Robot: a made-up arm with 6 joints. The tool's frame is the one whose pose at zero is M. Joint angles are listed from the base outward.
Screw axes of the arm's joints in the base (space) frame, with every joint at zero. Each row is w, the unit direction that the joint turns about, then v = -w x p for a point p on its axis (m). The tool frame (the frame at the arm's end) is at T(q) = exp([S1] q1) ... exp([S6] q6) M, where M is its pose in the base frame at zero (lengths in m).
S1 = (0, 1, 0, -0.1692, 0, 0)
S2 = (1, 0, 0, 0, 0.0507, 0.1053)
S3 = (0, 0, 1, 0.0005, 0.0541, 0)
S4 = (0, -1, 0, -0.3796, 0, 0.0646)
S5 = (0, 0, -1, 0.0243, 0.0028, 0)
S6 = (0, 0, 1, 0.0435, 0.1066, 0)
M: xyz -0.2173 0.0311 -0.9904 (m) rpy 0 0 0 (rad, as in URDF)
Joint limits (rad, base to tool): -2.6..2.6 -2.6..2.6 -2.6..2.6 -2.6..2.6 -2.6..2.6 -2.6..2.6
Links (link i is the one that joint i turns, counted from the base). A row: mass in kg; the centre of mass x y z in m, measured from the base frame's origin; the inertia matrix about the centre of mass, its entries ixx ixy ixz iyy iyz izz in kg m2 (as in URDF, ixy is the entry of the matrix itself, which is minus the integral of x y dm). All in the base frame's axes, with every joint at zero. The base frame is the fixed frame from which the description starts. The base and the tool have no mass.
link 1: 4.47; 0.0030 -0.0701 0.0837; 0.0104 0 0 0.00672 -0.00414 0.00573
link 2: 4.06; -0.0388 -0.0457 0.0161; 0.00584 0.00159 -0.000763 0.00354 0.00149 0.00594
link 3: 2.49; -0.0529 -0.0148 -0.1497; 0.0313 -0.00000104 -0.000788 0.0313 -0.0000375 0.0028
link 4: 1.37; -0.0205 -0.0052 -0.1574; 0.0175 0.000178 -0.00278 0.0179 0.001 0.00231
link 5: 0.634; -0.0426 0.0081 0.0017; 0.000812 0.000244 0 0.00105 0 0.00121
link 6: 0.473; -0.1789 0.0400 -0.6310; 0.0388 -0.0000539 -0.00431 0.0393 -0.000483 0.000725
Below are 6 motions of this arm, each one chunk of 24 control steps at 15 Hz.
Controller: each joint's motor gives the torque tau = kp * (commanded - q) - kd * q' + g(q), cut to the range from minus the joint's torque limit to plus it. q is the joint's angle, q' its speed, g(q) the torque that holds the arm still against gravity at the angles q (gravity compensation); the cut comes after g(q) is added. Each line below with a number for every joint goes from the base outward.
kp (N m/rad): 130 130 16 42 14 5.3
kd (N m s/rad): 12 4.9 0.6 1.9 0.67 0.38
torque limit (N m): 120 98 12 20 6.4 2.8
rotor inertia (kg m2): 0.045 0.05 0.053 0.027 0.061 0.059
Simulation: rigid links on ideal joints. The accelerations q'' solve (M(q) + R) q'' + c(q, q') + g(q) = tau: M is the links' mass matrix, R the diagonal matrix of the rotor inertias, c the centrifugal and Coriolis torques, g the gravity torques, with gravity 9.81 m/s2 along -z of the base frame. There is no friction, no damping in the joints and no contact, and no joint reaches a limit. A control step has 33 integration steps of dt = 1/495 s. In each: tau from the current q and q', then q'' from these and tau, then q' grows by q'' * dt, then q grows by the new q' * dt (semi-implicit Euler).
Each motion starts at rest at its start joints. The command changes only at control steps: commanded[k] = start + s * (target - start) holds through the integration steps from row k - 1 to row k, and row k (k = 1, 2, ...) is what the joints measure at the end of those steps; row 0 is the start. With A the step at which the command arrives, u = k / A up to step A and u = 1 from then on. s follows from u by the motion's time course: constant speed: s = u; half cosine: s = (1 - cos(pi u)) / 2; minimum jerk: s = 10 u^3 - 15 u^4 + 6 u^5; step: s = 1 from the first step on.
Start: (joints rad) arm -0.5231 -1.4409 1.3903 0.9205 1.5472 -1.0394
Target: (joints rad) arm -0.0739 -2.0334 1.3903 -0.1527 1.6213 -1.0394
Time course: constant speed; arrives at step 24
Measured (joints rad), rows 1 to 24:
1: -0.5171 -1.4494 1.3875 0.9094 1.5542 -1.0425
2: -0.5033 -1.4731 1.3820 0.8759 1.5666 -1.0492
3: -0.4852 -1.5062 1.3771 0.8219 1.5746 -1.0555
4: -0.4659 -1.5396 1.3761 0.7578 1.5732 -1.0575
5: -0.4466 -1.5680 1.3807 0.6957 1.5661 -1.0538
6: -0.4275 -1.5919 1.3896 0.6431 1.5602 -1.0457
7: -0.4083 -1.6140 1.3994 0.6008 1.5598 -1.0366
8: -0.3890 -1.6367 1.4055 0.5645 1.5643 -1.0297
9: -0.3698 -1.6606 1.4055 0.5280 1.5709 -1.0268
10: -0.3510 -1.6852 1.4001 0.4874 1.5769 -1.0281
11: -0.3325 -1.7101 1.3925 0.4421 1.5818 -1.0323
12: -0.3143 -1.7350 1.3866 0.3940 1.5859 -1.0376
13: -0.2961 -1.7598 1.3851 0.3457 1.5895 -1.0421
14: -0.2777 -1.7846 1.3874 0.2991 1.5924 -1.0444
15: -0.2590 -1.8093 1.3914 0.2543 1.5944 -1.0442
16: -0.2401 -1.8339 1.3942 0.2108 1.5958 -1.0421
17: -0.2212 -1.8585 1.3948 0.1673 1.5975 -1.0391
18: -0.2024 -1.8831 1.3936 0.1233 1.6001 -1.0365
19: -0.1837 -1.9077 1.3919 0.0786 1.6038 -1.0352
20: -0.1651 -1.9323 1.3906 0.0334 1.6080 -1.0352
21: -0.1465 -1.9569 1.3902 -0.0118 1.6120 -1.0363
22: -0.1279 -1.9815 1.3903 -0.0568 1.6153 -1.0376
23: -0.1092 -2.0062 1.3907 -0.1015 1.6180 -1.0387
24: -0.0905 -2.0309 1.3910 -0.1461 1.6206 -1.0392

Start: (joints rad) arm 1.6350 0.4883 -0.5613 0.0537 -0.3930 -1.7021
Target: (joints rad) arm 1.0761 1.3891 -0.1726 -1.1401 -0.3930 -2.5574
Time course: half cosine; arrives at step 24
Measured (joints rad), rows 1 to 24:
1: 1.6342 0.4898 -0.5606 0.0524 -0.3936 -1.7029
2: 1.6307 0.4968 -0.5575 0.0459 -0.3955 -1.7067
3: 1.6232 0.5128 -0.5505 0.0292 -0.3978 -1.7166
4: 1.6110 0.5388 -0.5396 -0.0011 -0.3991 -1.7345
5: 1.5943 0.5732 -0.5256 -0.0448 -0.3982 -1.7608
6: 1.5733 0.6139 -0.5095 -0.0993 -0.3960 -1.7949
7: 1.5483 0.6592 -0.4921 -0.1614 -0.3935 -1.8356
8: 1.5200 0.7084 -0.4736 -0.2284 -0.3918 -1.8819
9: 1.4890 0.7610 -0.4542 -0.2990 -0.3909 -1.9326
10: 1.4558 0.8168 -0.4342 -0.3729 -0.3904 -1.9869
11: 1.4212 0.8750 -0.4137 -0.4501 -0.3899 -2.0435
12: 1.3858 0.9344 -0.3928 -0.5297 -0.3893 -2.1011
13: 1.3501 0.9939 -0.3714 -0.6103 -0.3889 -2.1583
14: 1.3147 1.0524 -0.3490 -0.6903 -0.3890 -2.2140
15: 1.2801 1.1088 -0.3255 -0.7677 -0.3895 -2.2674
16: 1.2467 1.1623 -0.3005 -0.8408 -0.3904 -2.3180
17: 1.2150 1.2121 -0.2742 -0.9085 -0.3913 -2.3654
18: 1.1854 1.2575 -0.2469 -0.9695 -0.3920 -2.4091
19: 1.1584 1.2976 -0.2196 -1.0229 -0.3924 -2.4488
20: 1.1345 1.3317 -0.1932 -1.0679 -0.3925 -2.4837
21: 1.1141 1.3592 -0.1689 -1.1036 -0.3924 -2.5132
22: 1.0977 1.3795 -0.1484 -1.1296 -0.3922 -2.5367
23: 1.0857 1.3923 -0.1328 -1.1456 -0.3920 -2.5535
24: 1.0784 1.3971 -0.1236 -1.1516 -0.3917 -2.5631

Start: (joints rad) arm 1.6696 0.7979 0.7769 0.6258 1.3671 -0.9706
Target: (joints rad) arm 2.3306 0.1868 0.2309 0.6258 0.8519 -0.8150
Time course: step
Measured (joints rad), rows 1 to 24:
1: 1.8980 0.5266 0.7164 0.6861 1.3656 -0.9847
2: 2.1101 0.1227 0.4256 0.7348 1.1344 -0.9588
3: 2.2545 -0.0482 0.0674 0.7082 0.7671 -0.8805
4: 2.3410 0.0153 -0.1750 0.6717 0.5276 -0.7703
5: 2.3787 0.1544 -0.1856 0.6378 0.5311 -0.6687
6: 2.3850 0.2468 0.0121 0.6057 0.7147 -0.6275
7: 2.3700 0.2579 0.2764 0.6072 0.9142 -0.6639
8: 2.3471 0.2223 0.4459 0.6360 0.9958 -0.7459
9: 2.3297 0.1866 0.4686 0.6549 0.9491 -0.8262
10: 2.3229 0.1716 0.3807 0.6512 0.8551 -0.8741
11: 2.3241 0.1734 0.2494 0.6379 0.7951 -0.8835
12: 2.3282 0.1809 0.1434 0.6277 0.7968 -0.8660
13: 2.3308 0.1864 0.1033 0.6237 0.8365 -0.8395
14: 2.3305 0.1879 0.1283 0.6246 0.8751 -0.8182
15: 2.3288 0.1879 0.1886 0.6283 0.8885 -0.8076
16: 2.3280 0.1883 0.2493 0.6313 0.8766 -0.8059
17: 2.3290 0.1887 0.2863 0.6307 0.8543 -0.8080
18: 2.3310 0.1882 0.2914 0.6267 0.8372 -0.8097
19: 2.3327 0.1869 0.2710 0.6224 0.8323 -0.8096
20: 2.3332 0.1858 0.2400 0.6208 0.8379 -0.8086
21: 2.3325 0.1857 0.2137 0.6223 0.8482 -0.8089
22: 2.3311 0.1861 0.2014 0.6256 0.8572 -0.8116
23: 2.3298 0.1866 0.2040 0.6285 0.8615 -0.8160
24: 2.3291 0.1870 0.2165 0.6296 0.8607 -0.8204

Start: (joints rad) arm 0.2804 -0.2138 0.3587 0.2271 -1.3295 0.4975
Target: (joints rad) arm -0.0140 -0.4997 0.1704 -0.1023 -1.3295 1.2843
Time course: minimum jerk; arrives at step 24
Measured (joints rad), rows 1 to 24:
1: 0.2804 -0.2139 0.3587 0.2270 -1.3295 0.4976
2: 0.2800 -0.2145 0.3583 0.2265 -1.3293 0.4985
3: 0.2787 -0.2166 0.3569 0.2246 -1.3289 0.5018
4: 0.2758 -0.2212 0.3536 0.2202 -1.3283 0.5097
5: 0.2704 -0.2289 0.3480 0.2122 -1.3275 0.5242
6: 0.2622 -0.2400 0.3399 0.2002 -1.3268 0.5470
7: 0.2508 -0.2542 0.3298 0.1843 -1.3264 0.5787
8: 0.2364 -0.2710 0.3182 0.1651 -1.3262 0.6193
9: 0.2190 -0.2900 0.3057 0.1431 -1.3264 0.6681
10: 0.1993 -0.3107 0.2926 0.1192 -1.3270 0.7238
11: 0.1776 -0.3327 0.2790 0.0939 -1.3278 0.7849
12: 0.1546 -0.3554 0.2650 0.0678 -1.3288 0.8492
13: 0.1311 -0.3781 0.2509 0.0414 -1.3296 0.9146
14: 0.1076 -0.4002 0.2369 0.0155 -1.3302 0.9791
15: 0.0848 -0.4212 0.2236 -0.0093 -1.3306 1.0407
16: 0.0635 -0.4404 0.2113 -0.0322 -1.3309 1.0977
17: 0.0441 -0.4573 0.2003 -0.0526 -1.3310 1.1488
18: 0.0271 -0.4716 0.1909 -0.0699 -1.3311 1.1930
19: 0.0128 -0.4830 0.1834 -0.0837 -1.3313 1.2294
20: 0.0015 -0.4915 0.1777 -0.0940 -1.3313 1.2576
21: -0.0068 -0.4970 0.1739 -0.1007 -1.3314 1.2775
22: -0.0122 -0.5000 0.1718 -0.1043 -1.3313 1.2895
23: -0.0150 -0.5008 0.1711 -0.1052 -1.3311 1.2946
24: -0.0159 -0.5004 0.1712 -0.1044 -1.3308 1.2944

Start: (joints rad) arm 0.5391 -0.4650 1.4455 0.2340 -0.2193 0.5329
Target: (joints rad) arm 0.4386 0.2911 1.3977 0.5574 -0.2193 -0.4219
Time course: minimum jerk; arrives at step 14
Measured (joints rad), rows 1 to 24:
1: 0.5390 -0.4640 1.4452 0.2341 -0.2193 0.5321
2: 0.5383 -0.4565 1.4432 0.2354 -0.2193 0.5259
3: 0.5360 -0.4322 1.4382 0.2409 -0.2192 0.5051
4: 0.5314 -0.3826 1.4313 0.2550 -0.2189 0.4603
5: 0.5238 -0.3061 1.4251 0.2819 -0.2184 0.3863
6: 0.5134 -0.2085 1.4215 0.3226 -0.2182 0.2842
7: 0.5009 -0.0998 1.4197 0.3740 -0.2186 0.1600
8: 0.4872 0.0090 1.4176 0.4298 -0.2193 0.0231
9: 0.4734 0.1090 1.4139 0.4828 -0.2195 -0.1155
10: 0.4610 0.1931 1.4086 0.5269 -0.2182 -0.2445
11: 0.4511 0.2562 1.4028 0.5584 -0.2149 -0.3537
12: 0.4444 0.2951 1.3981 0.5764 -0.2103 -0.4349
13: 0.4410 0.3102 1.3951 0.5818 -0.2060 -0.4832
14: 0.4400 0.3067 1.3943 0.5771 -0.2047 -0.4985
15: 0.4400 0.2951 1.3954 0.5661 -0.2084 -0.4868
16: 0.4399 0.2860 1.3975 0.5543 -0.2161 -0.4595
17: 0.4392 0.2837 1.3995 0.5468 -0.2238 -0.4292
18: 0.4382 0.2865 1.4004 0.5462 -0.2276 -0.4059
19: 0.4375 0.2905 1.3999 0.5511 -0.2266 -0.3945
20: 0.4373 0.2929 1.3986 0.5577 -0.2229 -0.3950
21: 0.4376 0.2932 1.3972 0.5622 -0.2191 -0.4035
22: 0.4382 0.2923 1.3962 0.5629 -0.2169 -0.4150
23: 0.4387 0.2913 1.3961 0.5606 -0.2168 -0.4250
24: 0.4390 0.2908 1.3968 0.5575 -0.2177 -0.4308

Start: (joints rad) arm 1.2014 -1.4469 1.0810 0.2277 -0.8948 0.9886
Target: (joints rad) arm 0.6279 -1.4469 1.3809 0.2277 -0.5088 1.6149
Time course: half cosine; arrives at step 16
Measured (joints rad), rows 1 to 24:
1: 1.1995 -1.4470 1.0821 0.2281 -0.8931 0.9896
2: 1.1916 -1.4474 1.0870 0.2293 -0.8857 0.9949
3: 1.1747 -1.4478 1.0983 0.2308 -0.8701 1.0086
4: 1.1479 -1.4480 1.1166 0.2316 -0.8463 1.0343
5: 1.1118 -1.4477 1.1406 0.2311 -0.8165 1.0734
6: 1.0679 -1.4470 1.1684 0.2297 -0.7827 1.1251
7: 1.0180 -1.4463 1.1983 0.2281 -0.7466 1.1868
8: 0.9641 -1.4457 1.2292 0.2268 -0.7092 1.2545
9: 0.9083 -1.4453 1.2597 0.2261 -0.6714 1.3243
10: 0.8528 -1.4451 1.2891 0.2259 -0.6346 1.3923
11: 0.7997 -1.4449 1.3161 0.2258 -0.6000 1.4555
12: 0.7509 -1.4449 1.3398 0.2258 -0.5693 1.5116
13: 0.7085 -1.4450 1.3593 0.2257 -0.5437 1.5587
14: 0.6739 -1.4452 1.3738 0.2255 -0.5242 1.5955
15: 0.6486 -1.4455 1.3828 0.2254 -0.5115 1.6211
16: 0.6336 -1.4456 1.3860 0.2254 -0.5062 1.6347
17: 0.6274 -1.4459 1.3846 0.2257 -0.5067 1.6372
18: 0.6264 -1.4464 1.3815 0.2266 -0.5091 1.6317
19: 0.6269 -1.4469 1.3796 0.2276 -0.5103 1.6228
20: 0.6275 -1.4473 1.3794 0.2283 -0.5100 1.6144
21: 0.6279 -1.4473 1.3802 0.2283 -0.5090 1.6089
22: 0.6280 -1.4471 1.3809 0.2279 -0.5083 1.6071
23: 0.6279 -1.4470 1.3811 0.2274 -0.5083 1.6083
24: 0.6279 -1.4469 1.3811 0.2273 -0.5086 1.6111

